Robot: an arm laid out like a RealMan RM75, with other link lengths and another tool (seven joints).
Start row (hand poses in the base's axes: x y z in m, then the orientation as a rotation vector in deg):
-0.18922, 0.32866, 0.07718, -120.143, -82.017, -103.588
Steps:
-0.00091, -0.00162, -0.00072, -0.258, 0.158, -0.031
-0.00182, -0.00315, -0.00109, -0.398, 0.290, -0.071
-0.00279, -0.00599, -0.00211, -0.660, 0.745, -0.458
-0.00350, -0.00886, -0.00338, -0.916, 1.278, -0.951
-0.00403, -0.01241, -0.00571, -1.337, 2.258, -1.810
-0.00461, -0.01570, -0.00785, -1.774, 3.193, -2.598
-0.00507, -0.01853, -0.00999, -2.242, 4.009, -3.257
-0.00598, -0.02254, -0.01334, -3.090, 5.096, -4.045
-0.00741, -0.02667, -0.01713, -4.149, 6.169, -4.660
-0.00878, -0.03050, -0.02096, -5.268, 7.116, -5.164
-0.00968, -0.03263, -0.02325, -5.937, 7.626, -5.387
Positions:
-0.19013, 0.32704, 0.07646, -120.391, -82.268, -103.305
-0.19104, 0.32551, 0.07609, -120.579, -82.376, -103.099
-0.19201, 0.32267, 0.07507, -121.397, -82.282, -102.546
-0.19272, 0.31980, 0.07380, -122.372, -82.075, -101.923
-0.19325, 0.31625, 0.07147, -124.081, -81.663, -100.765
-0.19383, 0.31296, 0.06933, -125.684, -81.325, -99.619
-0.19429, 0.31013, 0.06719, 126.886, 81.023, 98.412
-0.19520, 0.30612, 0.06384, 127.990, 80.642, 96.309
-0.19663, 0.30199, 0.06005, 128.897, 80.600, 94.035
-0.19800, 0.29816, 0.05622, 129.569, 80.707, 91.837
-0.19890, 0.29603, 0.05393, 129.873, 80.861, 90.595

